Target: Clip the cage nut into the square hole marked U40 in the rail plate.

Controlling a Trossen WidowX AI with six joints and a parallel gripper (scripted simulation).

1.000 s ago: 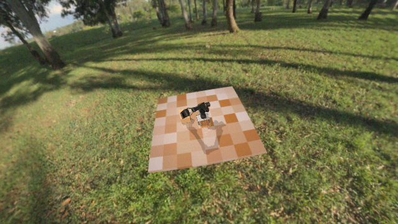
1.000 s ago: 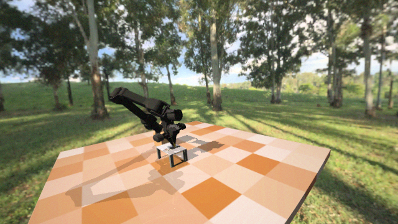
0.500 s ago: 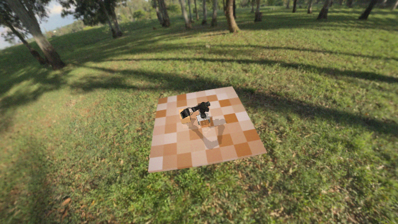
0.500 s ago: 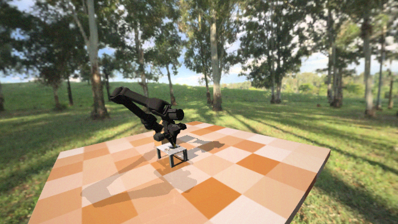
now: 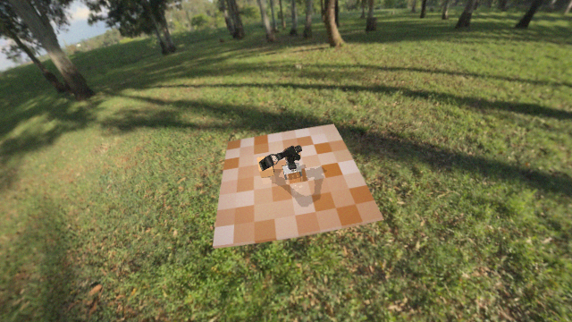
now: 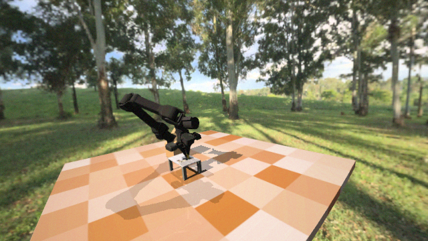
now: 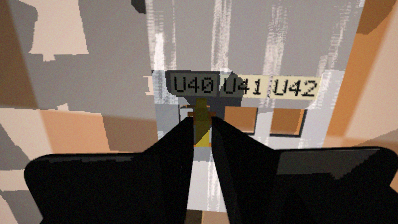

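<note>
Now: gripper tip 1 cm above the cage nut.
</note>
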